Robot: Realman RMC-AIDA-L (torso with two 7-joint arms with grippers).
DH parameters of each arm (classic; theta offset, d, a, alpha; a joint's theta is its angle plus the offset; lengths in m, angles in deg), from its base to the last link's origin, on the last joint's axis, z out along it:
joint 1: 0 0.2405 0 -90
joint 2: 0 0 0 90
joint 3: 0 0.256 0 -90
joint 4: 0 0 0 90
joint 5: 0 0.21 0 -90
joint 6: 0 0 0 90
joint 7: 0 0.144 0 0
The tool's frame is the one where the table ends.
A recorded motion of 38 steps. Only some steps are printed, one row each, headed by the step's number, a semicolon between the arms.
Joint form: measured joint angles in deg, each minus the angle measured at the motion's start. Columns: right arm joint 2, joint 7, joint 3, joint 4, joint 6, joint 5, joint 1; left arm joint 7, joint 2, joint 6, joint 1, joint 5, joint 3, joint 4.
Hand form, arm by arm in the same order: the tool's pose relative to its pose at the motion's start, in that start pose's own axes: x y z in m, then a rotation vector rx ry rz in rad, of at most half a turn. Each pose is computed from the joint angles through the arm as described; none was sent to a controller.
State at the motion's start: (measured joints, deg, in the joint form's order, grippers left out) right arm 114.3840 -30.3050 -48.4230 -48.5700 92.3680 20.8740 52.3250; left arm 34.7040 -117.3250 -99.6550 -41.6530 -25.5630 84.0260 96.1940
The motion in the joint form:
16: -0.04 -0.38 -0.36 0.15 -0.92 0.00 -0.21; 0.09 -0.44 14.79 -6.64 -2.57 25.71 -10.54
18: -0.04 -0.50 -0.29 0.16 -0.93 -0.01 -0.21; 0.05 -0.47 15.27 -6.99 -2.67 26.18 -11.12
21: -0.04 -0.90 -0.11 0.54 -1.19 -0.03 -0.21; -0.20 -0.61 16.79 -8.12 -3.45 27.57 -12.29
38: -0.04 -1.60 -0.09 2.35 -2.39 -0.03 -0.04; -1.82 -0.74 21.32 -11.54 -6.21 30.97 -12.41
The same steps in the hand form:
16: -0.0003 -0.0020 0.0011 0.0101 -0.0069 -0.0064; 0.0548 0.0738 0.0599 -0.0482 -0.0154 0.4150
18: -0.0003 -0.0021 0.0011 0.0097 -0.0075 -0.0076; 0.0560 0.0750 0.0617 -0.0488 -0.0162 0.4217
21: 0.0001 -0.0026 0.0022 0.0077 -0.0077 -0.0101; 0.0621 0.0806 0.0651 -0.0548 -0.0046 0.4434
38: 0.0012 -0.0033 0.0080 0.0032 -0.0019 -0.0136; 0.0883 0.0997 0.0622 -0.0609 0.0825 0.5051

